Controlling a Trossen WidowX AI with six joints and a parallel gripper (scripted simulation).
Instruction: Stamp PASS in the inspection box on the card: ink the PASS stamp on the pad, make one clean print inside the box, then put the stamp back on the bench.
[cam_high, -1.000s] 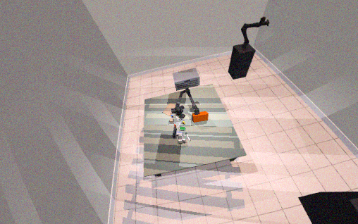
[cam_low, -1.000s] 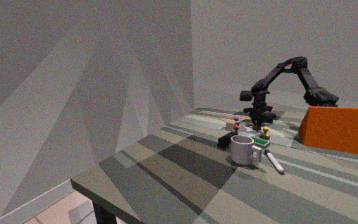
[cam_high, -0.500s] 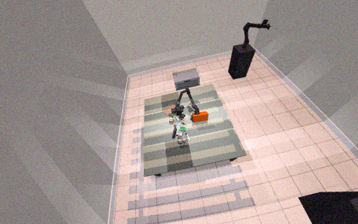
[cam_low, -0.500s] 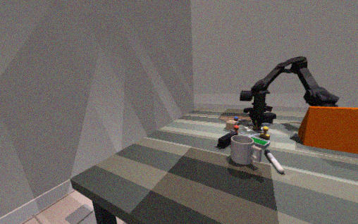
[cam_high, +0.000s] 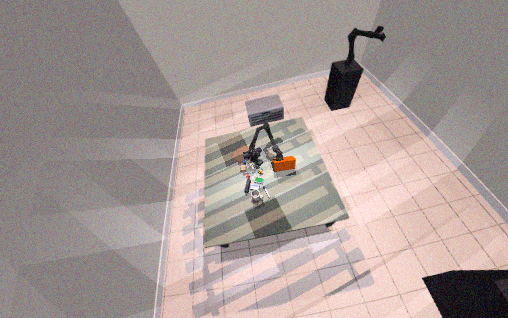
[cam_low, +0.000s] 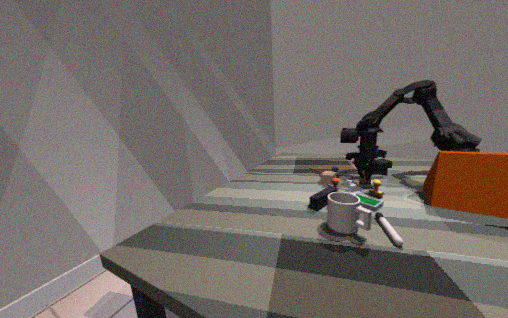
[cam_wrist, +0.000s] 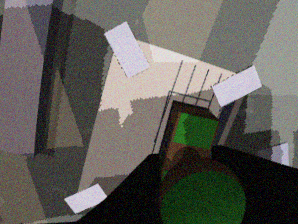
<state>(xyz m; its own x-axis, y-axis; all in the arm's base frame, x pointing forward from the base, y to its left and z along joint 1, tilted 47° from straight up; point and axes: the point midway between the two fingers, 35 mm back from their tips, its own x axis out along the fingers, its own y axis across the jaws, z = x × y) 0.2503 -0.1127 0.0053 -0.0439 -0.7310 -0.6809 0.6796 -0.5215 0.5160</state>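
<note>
Right now my gripper tip is 1 cm short of the tan card, 1 cm to the left of it and 3 cm above it. Round my gripper tip: green-knobbed stamp right at my gripper tip; then yellow-knobbed stamp 4 cm behind, 12 cm to the left; then blue stamp 12 cm ahead, 3 cm to the right.
</note>
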